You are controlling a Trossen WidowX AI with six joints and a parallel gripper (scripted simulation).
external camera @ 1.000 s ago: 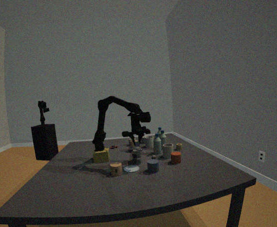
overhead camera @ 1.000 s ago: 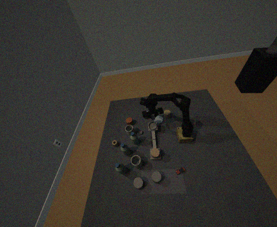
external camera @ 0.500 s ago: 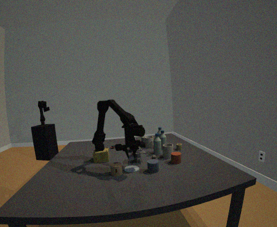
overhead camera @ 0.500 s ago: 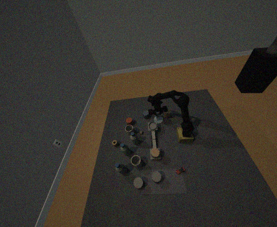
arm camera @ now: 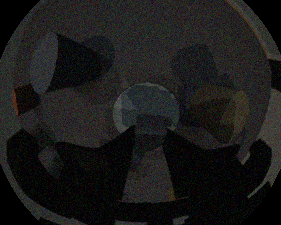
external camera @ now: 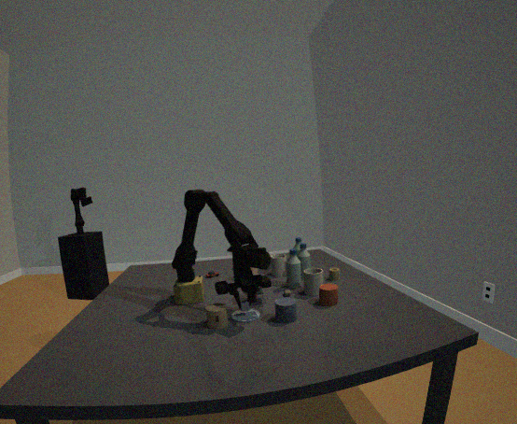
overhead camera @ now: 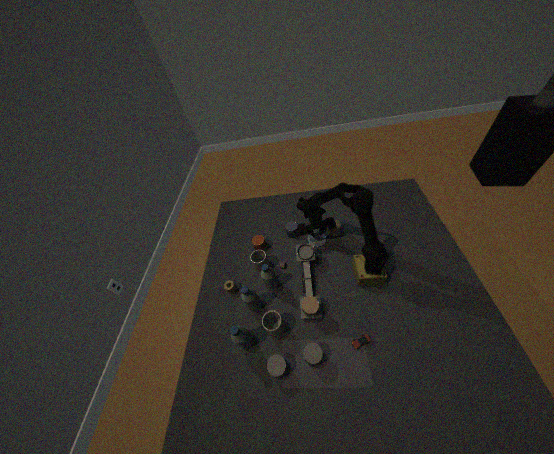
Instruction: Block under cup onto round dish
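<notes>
Right now my gripper tip is 30 mm above the round dish. From my gripper tip the other things lie so: blue-grey cylinder: 160 mm ahead, 30 mm to the right; tan cup: 90 mm behind, 80 mm to the right; orange cylinder: 290 mm ahead, 70 mm to the left.
</notes>
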